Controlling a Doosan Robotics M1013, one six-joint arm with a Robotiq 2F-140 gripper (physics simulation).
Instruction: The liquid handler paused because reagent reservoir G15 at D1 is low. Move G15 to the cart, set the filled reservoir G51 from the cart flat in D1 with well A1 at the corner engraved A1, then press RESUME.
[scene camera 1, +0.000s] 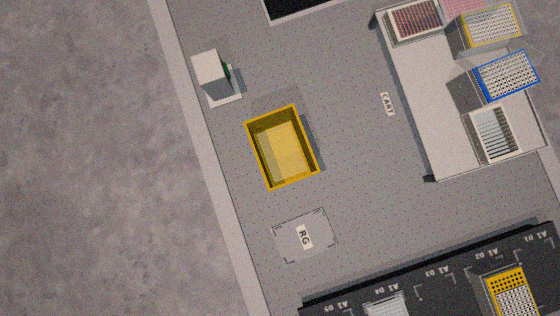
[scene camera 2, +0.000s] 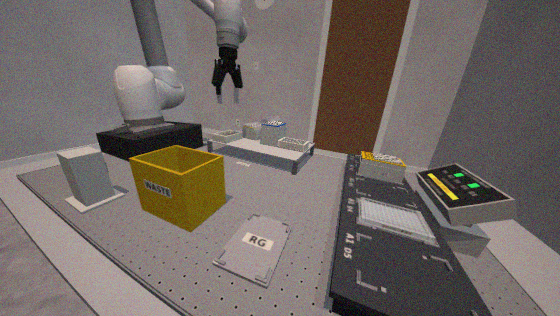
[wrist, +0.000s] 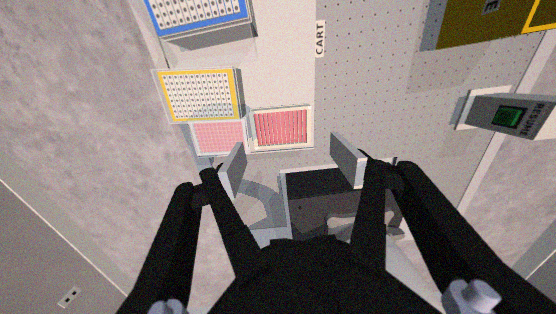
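Pixels of known places: gripper, fingertip midpoint: (scene camera 2: 229, 103) (wrist: 287, 148); arm's base, origin of the base link: (scene camera 2: 147, 129).
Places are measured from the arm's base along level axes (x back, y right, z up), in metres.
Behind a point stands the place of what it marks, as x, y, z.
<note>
My gripper (scene camera 2: 227, 95) {-0.345, -0.187, 0.139} (wrist: 287, 148) {-0.345, -0.187, 0.139} is open and empty, high above the table beyond the cart in scene camera 2. The cart (scene camera 1: 422, 100) {-0.518, -0.155, -0.034} (scene camera 2: 260, 156) (wrist: 282, 60) {-0.454, -0.181, -0.034} holds a white-rimmed reservoir with red channels (scene camera 1: 415, 21) {-0.331, -0.192, -0.011} (scene camera 2: 226, 135) {-0.351, -0.157, -0.004} (wrist: 281, 128) {-0.327, -0.192, -0.011} at one corner and a white-rimmed reservoir with pale channels (scene camera 1: 495, 134) {-0.648, -0.290, -0.026} (scene camera 2: 294, 144) {-0.661, -0.233, -0.006} at the other end. No G number on either is readable. Position D1 (scene camera 1: 540, 265) {-0.968, -0.289, -0.034} shows bare dark deck, partly cut off by the frame. The RESUME box (scene camera 1: 212, 75) {-0.338, 0.310, 0.036} (scene camera 2: 86, 175) {-0.351, 0.323, -0.012} (wrist: 532, 117) {-0.319, 0.284, 0.019} has a green button (scene camera 1: 226, 70) {-0.320, 0.280, 0.001} (wrist: 509, 117) {-0.314, 0.276, -0.006}.
The cart also holds a blue-rimmed tip box (scene camera 1: 507, 75) (wrist: 200, 15), a yellow-rimmed one (scene camera 1: 492, 25) {-0.411, -0.323, 0.037} (wrist: 197, 95) {-0.408, -0.329, 0.037} and a pink plate (wrist: 219, 136) {-0.317, -0.333, -0.021}. A yellow WASTE bin (scene camera 1: 282, 150) (scene camera 2: 165, 200) {-0.560, 0.267, -0.033} stands mid-table. A yellow tip box (scene camera 1: 510, 295) {-0.972, -0.157, 0.030} (scene camera 2: 384, 170) {-0.997, -0.120, 0.001} stands at D2, a clear plate (scene camera 2: 395, 220) {-0.997, 0.103, -0.020} at D4.
</note>
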